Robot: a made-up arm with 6 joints. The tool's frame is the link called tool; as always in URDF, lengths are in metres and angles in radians. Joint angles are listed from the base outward. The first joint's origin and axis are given. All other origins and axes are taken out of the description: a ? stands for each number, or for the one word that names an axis. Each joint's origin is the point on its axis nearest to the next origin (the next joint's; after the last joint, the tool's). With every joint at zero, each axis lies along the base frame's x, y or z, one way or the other. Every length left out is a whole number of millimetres.
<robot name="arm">
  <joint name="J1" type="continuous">
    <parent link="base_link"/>
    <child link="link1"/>
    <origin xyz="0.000 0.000 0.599" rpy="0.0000 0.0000 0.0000"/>
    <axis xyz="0 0 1"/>
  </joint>
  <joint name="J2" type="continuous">
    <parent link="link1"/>
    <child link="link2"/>
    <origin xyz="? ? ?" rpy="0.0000 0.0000 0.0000"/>
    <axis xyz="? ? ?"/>
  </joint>
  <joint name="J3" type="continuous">
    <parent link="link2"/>
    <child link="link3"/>
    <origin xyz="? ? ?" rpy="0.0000 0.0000 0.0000"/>
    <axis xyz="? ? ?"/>
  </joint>
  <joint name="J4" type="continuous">
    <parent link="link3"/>
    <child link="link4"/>
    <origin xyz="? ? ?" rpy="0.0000 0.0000 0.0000"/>
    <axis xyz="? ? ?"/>
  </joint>
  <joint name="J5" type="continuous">
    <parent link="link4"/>
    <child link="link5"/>
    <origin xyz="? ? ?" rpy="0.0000 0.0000 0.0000"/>
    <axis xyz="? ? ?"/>
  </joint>
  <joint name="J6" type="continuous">
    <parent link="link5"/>
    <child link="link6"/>
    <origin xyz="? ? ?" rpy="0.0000 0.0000 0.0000"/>
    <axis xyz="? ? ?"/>
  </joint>
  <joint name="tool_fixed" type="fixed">
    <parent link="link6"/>
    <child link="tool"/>
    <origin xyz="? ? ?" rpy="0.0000 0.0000 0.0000"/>
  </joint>
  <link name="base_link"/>
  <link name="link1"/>
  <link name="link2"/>
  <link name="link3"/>
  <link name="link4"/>
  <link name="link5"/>
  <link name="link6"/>
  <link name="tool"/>
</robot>
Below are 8 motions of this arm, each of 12 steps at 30 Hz.
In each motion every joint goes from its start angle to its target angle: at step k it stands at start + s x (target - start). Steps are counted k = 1, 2, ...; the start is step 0. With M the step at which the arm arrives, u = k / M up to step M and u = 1 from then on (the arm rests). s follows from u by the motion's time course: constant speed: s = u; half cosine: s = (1 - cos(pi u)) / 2; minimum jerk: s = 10 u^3 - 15 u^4 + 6 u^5.
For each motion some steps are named. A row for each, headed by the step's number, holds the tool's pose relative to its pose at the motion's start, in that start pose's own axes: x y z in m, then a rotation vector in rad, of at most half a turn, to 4 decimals.
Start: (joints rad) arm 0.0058 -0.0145 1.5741 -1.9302 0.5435 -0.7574
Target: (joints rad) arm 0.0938 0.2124 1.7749 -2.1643 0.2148 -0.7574
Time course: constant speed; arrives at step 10
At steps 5, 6, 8, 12:
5: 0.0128 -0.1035 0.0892 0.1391 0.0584 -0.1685
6: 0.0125 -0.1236 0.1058 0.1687 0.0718 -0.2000
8: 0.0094 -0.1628 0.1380 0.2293 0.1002 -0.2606
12: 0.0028 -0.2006 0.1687 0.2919 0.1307 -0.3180

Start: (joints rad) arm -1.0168 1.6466 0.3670 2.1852 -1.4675 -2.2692
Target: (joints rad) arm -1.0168 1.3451 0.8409 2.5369 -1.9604 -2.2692
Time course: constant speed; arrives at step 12
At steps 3, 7, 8, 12:
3: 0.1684 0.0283 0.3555 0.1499 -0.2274 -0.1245
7: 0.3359 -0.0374 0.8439 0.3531 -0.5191 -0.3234
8: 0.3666 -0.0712 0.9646 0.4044 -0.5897 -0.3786
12: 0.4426 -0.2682 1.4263 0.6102 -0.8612 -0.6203

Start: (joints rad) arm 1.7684 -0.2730 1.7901 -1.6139 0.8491 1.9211
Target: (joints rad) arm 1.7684 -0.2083 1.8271 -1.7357 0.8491 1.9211
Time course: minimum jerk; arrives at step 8
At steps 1, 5, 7, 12:
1: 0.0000 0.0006 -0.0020 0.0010 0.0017 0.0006
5: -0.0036 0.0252 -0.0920 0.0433 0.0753 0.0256
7: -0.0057 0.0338 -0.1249 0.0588 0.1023 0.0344
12: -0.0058 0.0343 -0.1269 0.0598 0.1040 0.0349

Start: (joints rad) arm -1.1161 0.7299 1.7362 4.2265 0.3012 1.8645
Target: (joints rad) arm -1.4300 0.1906 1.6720 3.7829 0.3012 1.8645
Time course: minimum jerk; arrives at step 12
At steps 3, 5, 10, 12:
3: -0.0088 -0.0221 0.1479 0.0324 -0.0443 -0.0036
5: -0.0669 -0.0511 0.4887 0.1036 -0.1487 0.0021
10: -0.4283 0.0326 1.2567 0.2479 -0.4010 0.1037
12: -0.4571 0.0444 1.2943 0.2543 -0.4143 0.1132

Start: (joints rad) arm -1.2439 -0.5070 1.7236 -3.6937 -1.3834 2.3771
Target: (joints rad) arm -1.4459 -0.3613 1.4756 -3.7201 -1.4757 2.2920
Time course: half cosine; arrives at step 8
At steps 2, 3, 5, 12:
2: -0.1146 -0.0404 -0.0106 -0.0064 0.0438 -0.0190
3: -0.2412 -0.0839 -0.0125 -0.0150 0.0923 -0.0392
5: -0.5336 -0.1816 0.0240 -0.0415 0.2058 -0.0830
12: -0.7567 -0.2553 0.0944 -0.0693 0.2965 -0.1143

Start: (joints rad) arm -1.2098 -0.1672 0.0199 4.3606 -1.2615 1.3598
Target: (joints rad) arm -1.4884 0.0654 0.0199 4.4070 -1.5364 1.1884
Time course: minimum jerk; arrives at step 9
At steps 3, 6, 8, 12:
3: -0.0970 -0.0921 -0.0313 0.0559 0.0221 -0.0187
6: -0.4120 -0.3041 -0.1157 0.2228 0.0595 -0.0695
8: -0.5330 -0.3599 -0.1446 0.2829 0.0639 -0.0856
12: -0.5402 -0.3629 -0.1463 0.2864 0.0641 -0.0865

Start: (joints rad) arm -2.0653 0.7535 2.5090 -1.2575 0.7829 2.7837
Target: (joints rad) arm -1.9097 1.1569 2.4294 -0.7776 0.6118 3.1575
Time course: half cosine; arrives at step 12
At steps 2, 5, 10, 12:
2: -0.0289 0.0640 -0.0119 -0.0625 -0.0167 0.0134
5: -0.1905 0.3434 -0.0672 -0.3400 -0.1118 0.0752
10: -0.6159 0.7939 -0.1749 -0.8186 -0.3740 0.1769
12: -0.6767 0.8399 -0.1884 -0.8716 -0.4127 0.1862

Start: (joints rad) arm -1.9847 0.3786 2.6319 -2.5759 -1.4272 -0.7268
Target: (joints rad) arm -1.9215 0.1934 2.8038 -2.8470 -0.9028 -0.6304
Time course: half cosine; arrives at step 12
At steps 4, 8, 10, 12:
4: 0.1323 0.1006 -0.0717 -0.0607 0.0136 0.1062
8: 0.3727 0.2785 -0.2542 -0.1358 0.0447 0.3153
10: 0.4522 0.3343 -0.3316 -0.1480 0.0562 0.3883
12: 0.4801 0.3533 -0.3611 -0.1504 0.0602 0.4143

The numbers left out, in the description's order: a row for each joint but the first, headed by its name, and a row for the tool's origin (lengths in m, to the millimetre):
J2: xyz 0.145 0.000 0.000, axis 0 1 0
J3: xyz 0.000 0.000 0.913, axis 0 -1 0
J4: xyz 1.618 0.000 0.143, axis -1 0 0
J5: xyz 0.000 0.000 0.000, axis 0 -1 0
J6: xyz 0.265 0.000 0.000, axis -1 0 0
tool: xyz 0.000 0.000 0.000

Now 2 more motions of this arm.
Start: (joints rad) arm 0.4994 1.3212 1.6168 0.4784 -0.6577 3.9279
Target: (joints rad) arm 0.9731 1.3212 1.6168 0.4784 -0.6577 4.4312
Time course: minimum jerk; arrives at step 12
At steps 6, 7, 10, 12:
6: -0.2390 -0.2520 -0.5574 -0.3189 0.2240 -0.0409
7: -0.3392 -0.3329 -0.7129 -0.4157 0.2954 -0.0423
10: -0.5778 -0.4994 -1.0007 -0.6094 0.4432 -0.0283
12: -0.6078 -0.5185 -1.0310 -0.6312 0.4603 -0.0253

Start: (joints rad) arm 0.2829 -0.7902 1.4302 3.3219 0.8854 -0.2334
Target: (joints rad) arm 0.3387 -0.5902 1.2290 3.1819 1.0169 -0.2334
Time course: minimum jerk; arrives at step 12
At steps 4, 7, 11, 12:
4: 0.1405 0.0071 0.1338 0.0186 -0.1168 -0.0083
7: 0.3964 0.0173 0.4483 0.0599 -0.3639 -0.0253
11: 0.5524 0.0197 0.7142 0.0933 -0.5541 -0.0381
12: 0.5544 0.0196 0.7183 0.0938 -0.5570 -0.0383

